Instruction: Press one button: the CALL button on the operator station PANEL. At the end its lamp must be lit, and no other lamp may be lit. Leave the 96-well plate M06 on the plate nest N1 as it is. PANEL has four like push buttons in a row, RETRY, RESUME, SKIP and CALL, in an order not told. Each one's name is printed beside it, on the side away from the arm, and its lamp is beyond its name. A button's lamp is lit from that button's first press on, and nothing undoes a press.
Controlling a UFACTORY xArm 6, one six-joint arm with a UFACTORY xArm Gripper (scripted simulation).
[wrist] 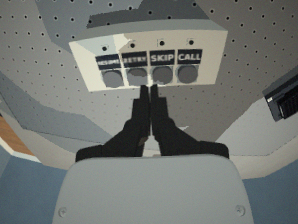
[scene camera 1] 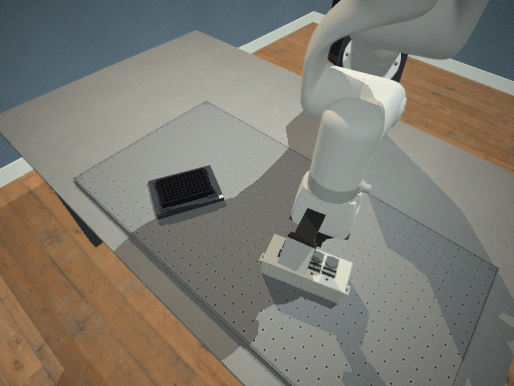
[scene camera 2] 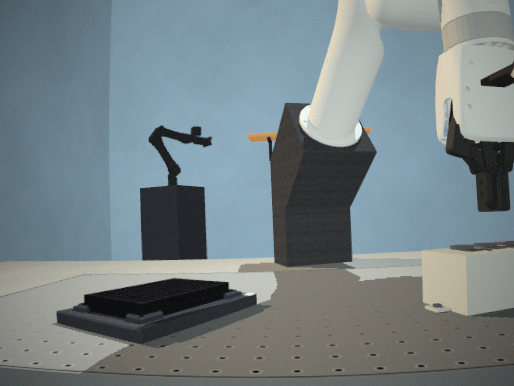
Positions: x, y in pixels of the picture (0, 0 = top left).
Labels:
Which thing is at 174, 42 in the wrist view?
A cream operator panel.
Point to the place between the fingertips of my gripper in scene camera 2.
493, 211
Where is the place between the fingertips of my gripper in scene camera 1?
313, 244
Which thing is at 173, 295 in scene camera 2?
A black 96-well plate.

